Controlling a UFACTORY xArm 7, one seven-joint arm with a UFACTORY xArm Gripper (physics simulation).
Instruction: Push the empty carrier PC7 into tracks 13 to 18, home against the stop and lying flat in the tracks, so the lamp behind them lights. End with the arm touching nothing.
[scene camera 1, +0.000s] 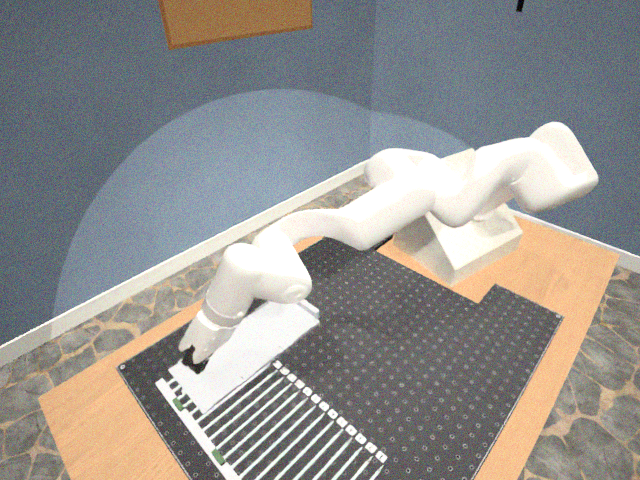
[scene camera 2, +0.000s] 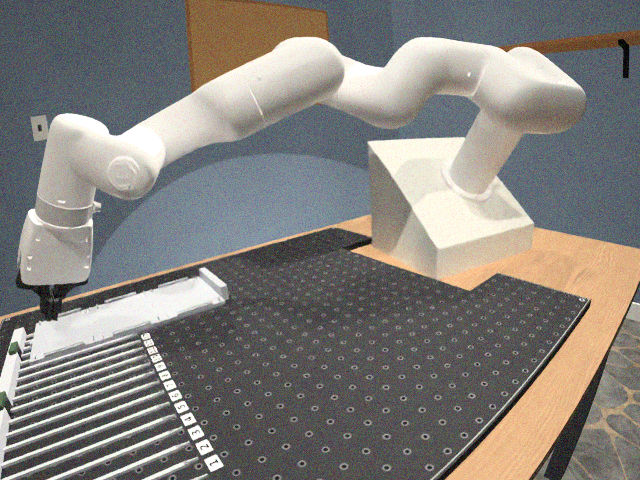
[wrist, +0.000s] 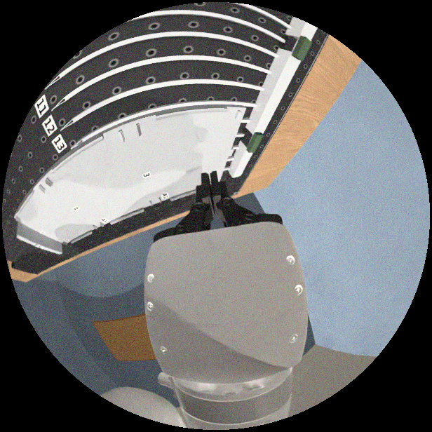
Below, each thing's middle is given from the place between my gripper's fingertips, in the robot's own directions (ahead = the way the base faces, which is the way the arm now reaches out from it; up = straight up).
My gripper is now 120 mm past the white carrier PC7 (scene camera 2: 75, 330) and 20 mm above it.
